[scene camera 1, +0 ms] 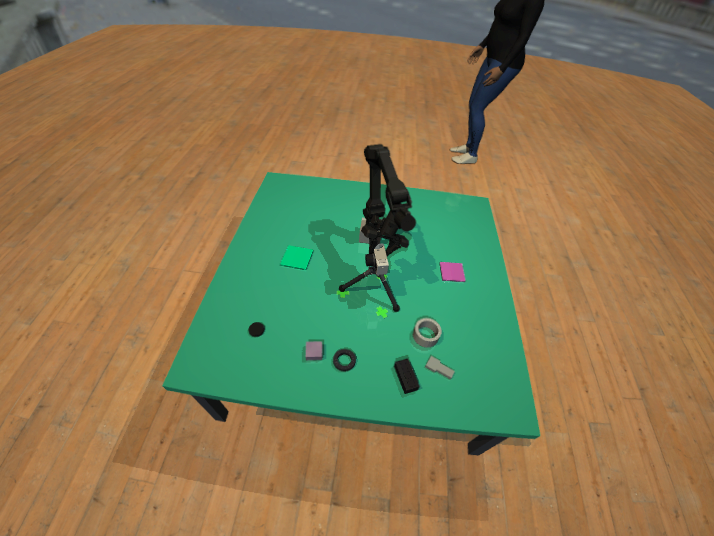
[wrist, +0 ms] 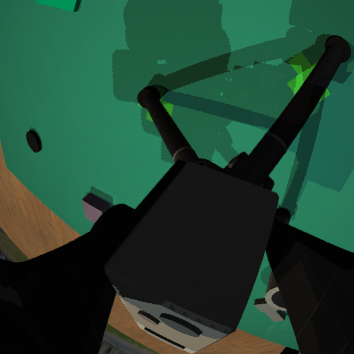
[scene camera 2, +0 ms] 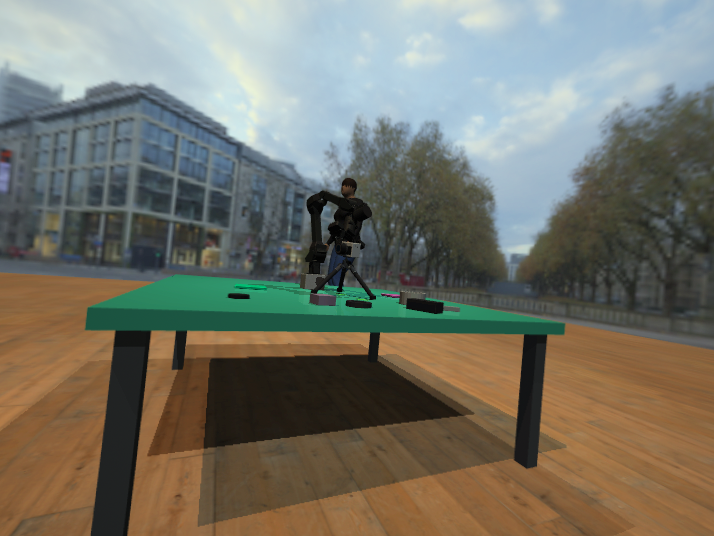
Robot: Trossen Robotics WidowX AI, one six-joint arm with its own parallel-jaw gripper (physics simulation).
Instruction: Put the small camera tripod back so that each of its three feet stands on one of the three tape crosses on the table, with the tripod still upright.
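Pixels of known places: gripper, between the fingertips: [scene camera 1: 376, 256] [wrist: 199, 226] [scene camera 2: 343, 252]; arm's base, origin of its link: [scene camera 1: 372, 225] [scene camera 2: 314, 274].
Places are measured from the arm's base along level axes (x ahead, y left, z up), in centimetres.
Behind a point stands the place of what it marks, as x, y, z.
Note:
The small black tripod [scene camera 1: 388, 291] @[36.9, 10.9, -0.1] [scene camera 2: 360, 280] @[36.8, 10.3, -0.1] [wrist: 300, 110] @[24.6, 6.5, 2.0] with its grey and black camera head [scene camera 1: 380, 260] @[35.2, 5.8, 15.1] [scene camera 2: 352, 249] @[37.2, 5.3, 12.1] stands nearly upright. My gripper [scene camera 1: 379, 259] @[29.4, 4.2, 11.0] [scene camera 2: 349, 249] @[29.4, 4.2, 11.0] [wrist: 199, 226] @[29.4, 4.2, 11.0] is shut on the camera head, one finger on each side. In scene camera 1, the left foot is at the edge of the left green tape cross [scene camera 1: 343, 293] @[35.6, -7.6, -6.6] [wrist: 162, 113] @[32.5, -3.6, -1.2]; the right front foot is right of the front cross [scene camera 1: 381, 312] @[42.3, 9.5, -7.4]. In the wrist view, the far foot lies just beyond another cross [wrist: 299, 80] @[23.7, 6.6, -7.4]. Whether the feet touch the table cannot be told.
On the green table [scene camera 1: 242, 369] @[75.6, -36.3, -7.5] [scene camera 2: 322, 323] @[85.8, -18.6, -9.5] are a grey ring [scene camera 1: 416, 334] @[52.3, 23.3, -3.4], black ring [scene camera 1: 335, 364] @[68.0, -4.3, -6.1], black box [scene camera 1: 406, 375] @[68.8, 20.6, -4.1], grey T-shaped piece [scene camera 1: 440, 368] @[63.3, 33.0, -6.0], pink block [scene camera 1: 314, 350] @[64.7, -12.6, -4.7], black disc [scene camera 1: 256, 329] @[59.6, -36.3, -6.5], green pad [scene camera 1: 297, 257] @[20.9, -30.7, -6.5] and magenta pad [scene camera 1: 452, 271] @[15.2, 38.9, -6.5].

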